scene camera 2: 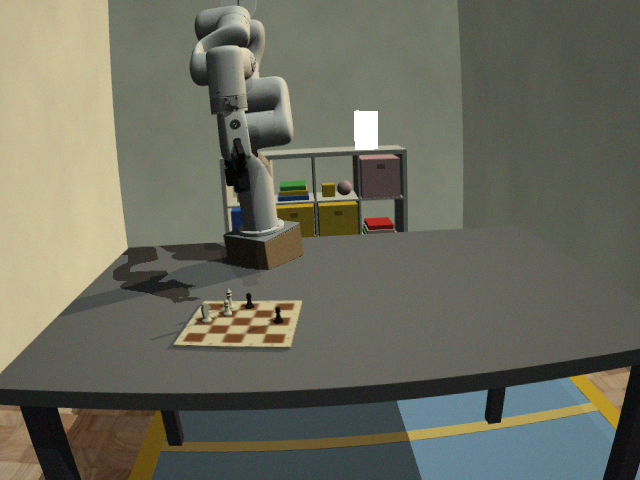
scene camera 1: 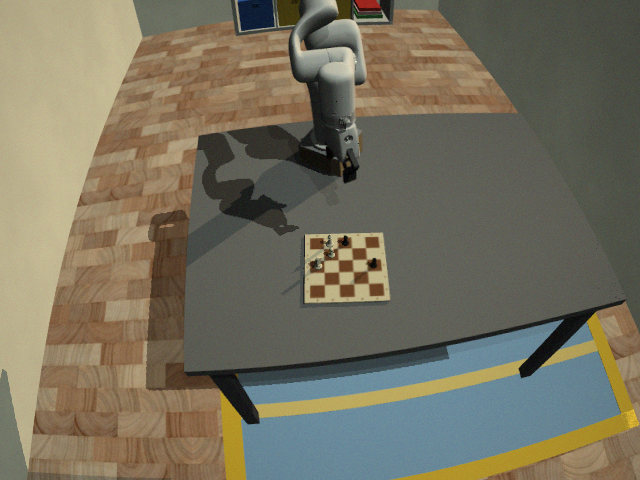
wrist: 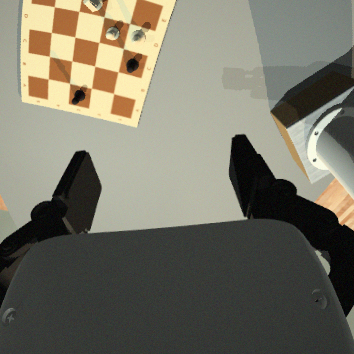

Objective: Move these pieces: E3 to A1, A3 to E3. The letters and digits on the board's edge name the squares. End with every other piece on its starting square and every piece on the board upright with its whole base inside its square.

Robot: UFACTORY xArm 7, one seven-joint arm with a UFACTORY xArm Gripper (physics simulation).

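Places are measured from the arm's base along level axes (x ahead, y left, z up), in metres.
Where they show: gripper, between the fingertips: (scene camera 2: 238, 188) (scene camera 1: 341, 168) (wrist: 161, 161); arm's base, origin of its link: (scene camera 2: 261, 228) (wrist: 335, 137).
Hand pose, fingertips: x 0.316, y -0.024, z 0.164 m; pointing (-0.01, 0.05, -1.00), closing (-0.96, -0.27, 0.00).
Each offset is from my fingertips to the top centre of the thing. "pt": to the spot under its first point.
The board @[dx +0.119, dy -0.005, dz -0.245 m] (scene camera 1: 386, 289) (scene camera 2: 232, 345) (wrist: 25, 70) lies on the table. A white piece with a broad head @[dx +0.107, dy -0.077, dz -0.205 m] (scene camera 1: 317, 264) (scene camera 2: 206, 313) (wrist: 93, 4) stands upright on E3, cut by the wrist view's top edge. A black pawn @[dx +0.128, dy +0.068, dz -0.213 m] (scene camera 1: 373, 262) (scene camera 2: 278, 315) (wrist: 78, 96) stands upright on A3. Square A1 @[pt dx +0.054, dy +0.081, dz -0.245 m] (scene camera 1: 372, 242) (scene camera 2: 284, 306) (wrist: 123, 106) is empty. My gripper (scene camera 1: 349, 167) (scene camera 2: 237, 173) (wrist: 161, 161) is open and empty, high above the table between the robot's base and the board, away from all pieces.
A tall white piece @[dx +0.040, dy -0.036, dz -0.201 m] (scene camera 1: 329, 241) (scene camera 2: 229, 299) (wrist: 138, 35) stands on D1, a white pawn @[dx +0.077, dy -0.037, dz -0.213 m] (scene camera 1: 330, 252) (scene camera 2: 226, 308) (wrist: 112, 33) on D2, and another black pawn @[dx +0.044, dy +0.007, dz -0.213 m] (scene camera 1: 345, 240) (scene camera 2: 249, 300) (wrist: 132, 65) on C1. A shelf unit (scene camera 2: 330, 151) is behind the robot.
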